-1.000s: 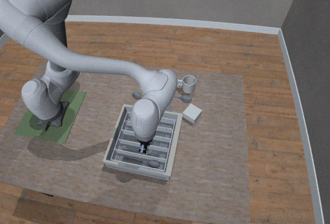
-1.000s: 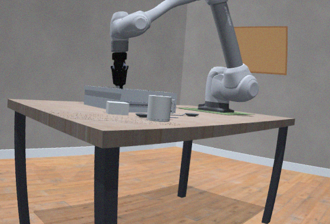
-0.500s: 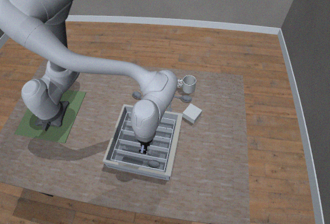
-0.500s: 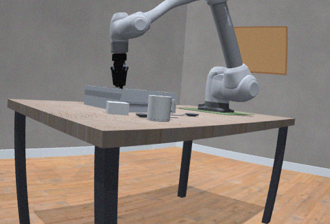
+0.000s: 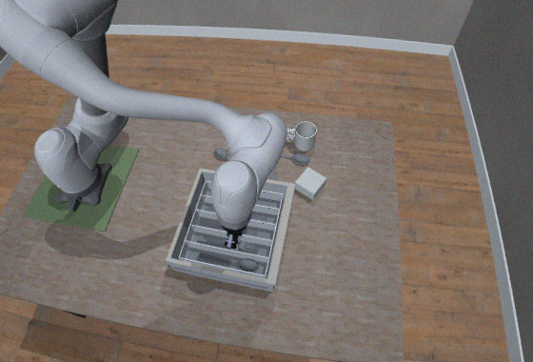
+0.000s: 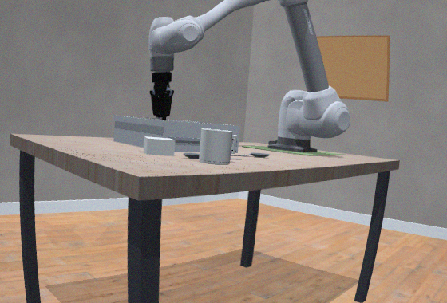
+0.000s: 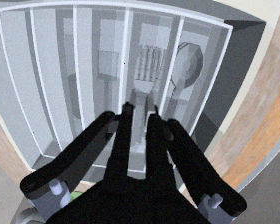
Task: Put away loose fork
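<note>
Now: the tray 1 cm behind my hand, 6 cm to the left of it and 2 cm below it. Round my hand: white box: 24 cm ahead, 25 cm to the left, 5 cm below; white mug: 22 cm ahead, 44 cm to the left, 3 cm below.
</note>
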